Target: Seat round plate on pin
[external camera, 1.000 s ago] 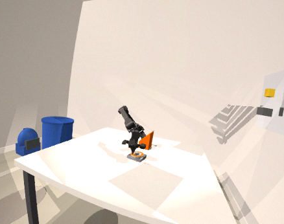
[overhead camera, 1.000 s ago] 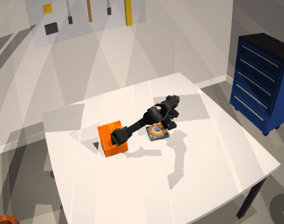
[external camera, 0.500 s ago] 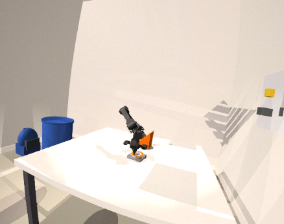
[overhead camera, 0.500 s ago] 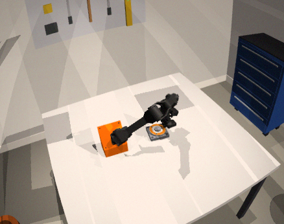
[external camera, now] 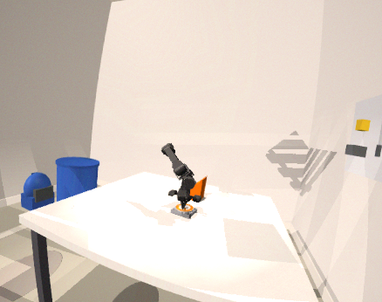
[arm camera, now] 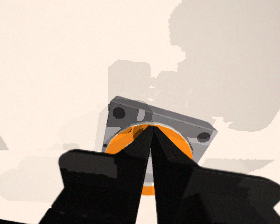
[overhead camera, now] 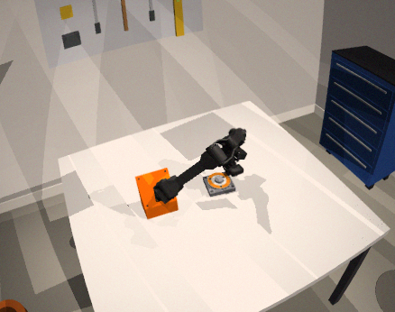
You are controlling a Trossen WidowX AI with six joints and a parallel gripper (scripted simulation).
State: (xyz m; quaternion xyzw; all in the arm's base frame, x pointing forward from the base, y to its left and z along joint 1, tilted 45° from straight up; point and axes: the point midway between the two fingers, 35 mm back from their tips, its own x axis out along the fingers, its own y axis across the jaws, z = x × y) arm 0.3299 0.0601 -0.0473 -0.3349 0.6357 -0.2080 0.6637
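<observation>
My gripper tip is 50 mm past the steel base, 20 mm above it and 10 mm to the left of it.
</observation>
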